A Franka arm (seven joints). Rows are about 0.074 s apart.
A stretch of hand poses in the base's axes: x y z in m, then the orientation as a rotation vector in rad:
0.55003 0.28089 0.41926 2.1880 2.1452 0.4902
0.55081 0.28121 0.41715 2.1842 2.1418 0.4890
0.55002 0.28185 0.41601 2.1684 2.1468 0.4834
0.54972 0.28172 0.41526 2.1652 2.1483 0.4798
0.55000 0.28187 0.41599 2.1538 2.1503 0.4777
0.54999 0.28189 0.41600 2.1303 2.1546 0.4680
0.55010 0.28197 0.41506 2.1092 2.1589 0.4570
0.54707 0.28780 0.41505 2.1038 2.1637 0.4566
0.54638 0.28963 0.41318 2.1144 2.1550 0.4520
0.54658 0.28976 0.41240 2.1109 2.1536 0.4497
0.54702 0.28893 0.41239 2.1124 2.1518 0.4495
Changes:
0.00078 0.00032 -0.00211 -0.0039 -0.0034 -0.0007
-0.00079 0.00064 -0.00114 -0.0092 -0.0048 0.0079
-0.00030 -0.00013 -0.00075 -0.0030 0.0001 0.0018
0.00028 0.00015 0.00073 -0.0061 -0.0049 0.0050
-0.00001 0.00002 0.00001 -0.0155 -0.0080 0.0102
0.00011 0.00008 -0.00094 -0.0150 -0.0061 0.0094
-0.00303 0.00583 -0.00001 -0.0011 -0.0005 0.0046
-0.00069 0.00183 -0.00187 -0.0006 0.0032 -0.0089
0.00020 0.00013 -0.00078 -0.0036 -0.0019 0.0004
0.00044 -0.00083 -0.00001 0.0000 0.0000 -0.0016

